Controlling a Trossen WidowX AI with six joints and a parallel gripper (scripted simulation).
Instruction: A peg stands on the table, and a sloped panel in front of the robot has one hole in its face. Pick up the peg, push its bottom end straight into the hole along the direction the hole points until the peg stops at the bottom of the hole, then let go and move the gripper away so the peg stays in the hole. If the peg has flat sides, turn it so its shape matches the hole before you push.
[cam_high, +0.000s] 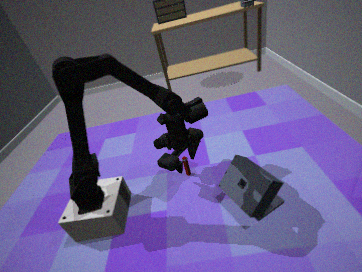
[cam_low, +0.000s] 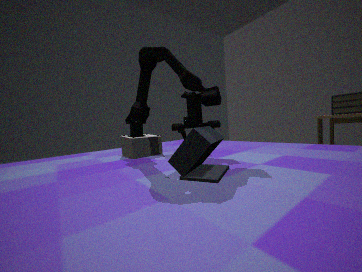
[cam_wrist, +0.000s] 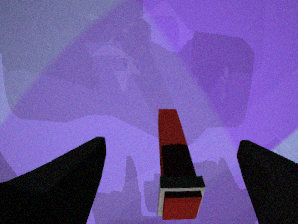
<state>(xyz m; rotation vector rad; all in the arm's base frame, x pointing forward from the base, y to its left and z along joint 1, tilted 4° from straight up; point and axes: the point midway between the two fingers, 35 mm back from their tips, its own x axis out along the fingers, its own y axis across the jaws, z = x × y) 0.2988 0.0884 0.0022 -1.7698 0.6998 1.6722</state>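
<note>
Right now the sloped grey panel is 17 cm to the right of my gripper tip, 14 cm ahead of it and 3 cm above it. The rest, counted from my gripper tip: red peg 2 cm above; then grey foot plate 17 cm to the right, 16 cm ahead, 4 cm below.
</note>
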